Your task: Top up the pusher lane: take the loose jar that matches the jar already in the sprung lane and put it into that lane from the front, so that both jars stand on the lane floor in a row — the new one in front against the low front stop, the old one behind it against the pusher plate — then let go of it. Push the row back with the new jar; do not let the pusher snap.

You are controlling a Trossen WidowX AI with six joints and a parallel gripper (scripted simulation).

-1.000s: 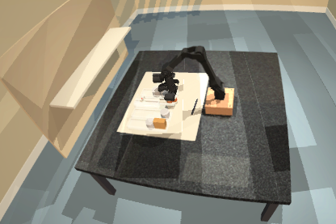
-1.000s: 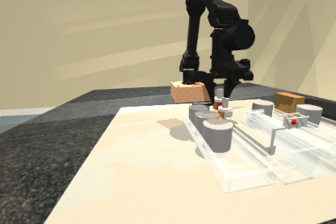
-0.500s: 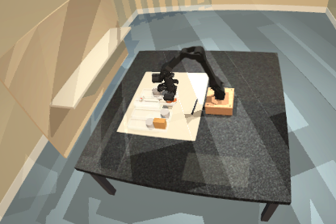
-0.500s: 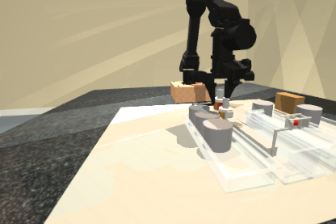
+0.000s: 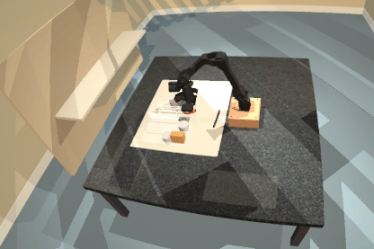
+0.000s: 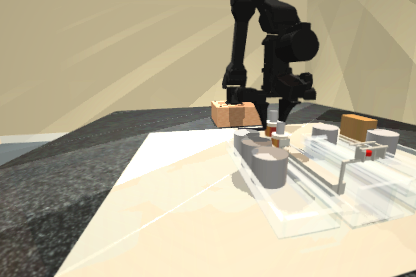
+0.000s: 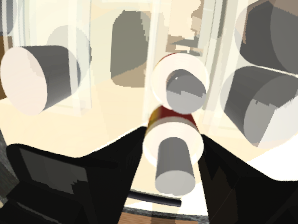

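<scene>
My gripper tip is now 7 cm short of the cream mat, 2 cm to the left of it and 5 cm above it. The rest, counted from my gripper tip: box 1 cm ahead, 22 cm to the left, 1 cm below; then red dot 22 cm ahead, 6 cm to the left, 2 cm above.
</scene>
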